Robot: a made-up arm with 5 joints.
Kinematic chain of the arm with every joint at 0, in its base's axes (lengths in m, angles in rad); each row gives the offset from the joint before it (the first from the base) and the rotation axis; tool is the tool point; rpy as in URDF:
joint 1: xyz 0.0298 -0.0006 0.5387 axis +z
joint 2: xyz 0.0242 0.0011 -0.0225 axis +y
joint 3: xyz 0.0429 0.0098 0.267 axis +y
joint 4: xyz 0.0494 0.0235 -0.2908 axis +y
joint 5: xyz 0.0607 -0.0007 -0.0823 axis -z
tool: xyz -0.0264 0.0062 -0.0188 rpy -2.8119 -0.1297 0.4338
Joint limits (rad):
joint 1: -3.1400..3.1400
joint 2: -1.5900..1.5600
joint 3: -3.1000..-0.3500
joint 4: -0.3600..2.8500
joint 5: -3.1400..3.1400
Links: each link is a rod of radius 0.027 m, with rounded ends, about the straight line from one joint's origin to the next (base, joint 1, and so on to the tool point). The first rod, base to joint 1, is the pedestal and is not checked.
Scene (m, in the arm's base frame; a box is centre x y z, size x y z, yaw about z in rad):
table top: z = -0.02
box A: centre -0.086 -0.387 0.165 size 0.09 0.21 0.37 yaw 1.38
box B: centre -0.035 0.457 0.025 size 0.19 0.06 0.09 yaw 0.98
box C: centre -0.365 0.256 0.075 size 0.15 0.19 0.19 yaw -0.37
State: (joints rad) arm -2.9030 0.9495 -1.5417 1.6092 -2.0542
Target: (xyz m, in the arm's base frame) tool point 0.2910 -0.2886 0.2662
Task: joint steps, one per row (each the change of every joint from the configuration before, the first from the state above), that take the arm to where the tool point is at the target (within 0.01 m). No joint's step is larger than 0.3 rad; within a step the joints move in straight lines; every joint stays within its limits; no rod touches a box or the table.
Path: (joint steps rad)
1: 0.2324 -0.1284 0.0480 -0.0346 0.0804
2: 0.2324 -0.1284 0.0481 -0.0346 0.0805
3: 0.2325 -0.1285 0.0480 -0.0346 0.0804
4: 0.2324 -0.1284 0.0481 -0.0347 0.0804
5: 0.2798 0.1550 -0.0413 0.0294 -0.0929
6: 0.2797 0.1549 -0.0412 0.0294 -0.0929
7: 0.2798 0.1550 -0.0412 0.0294 -0.0929
8: 0.2797 0.1549 -0.0412 0.0294 -0.0929

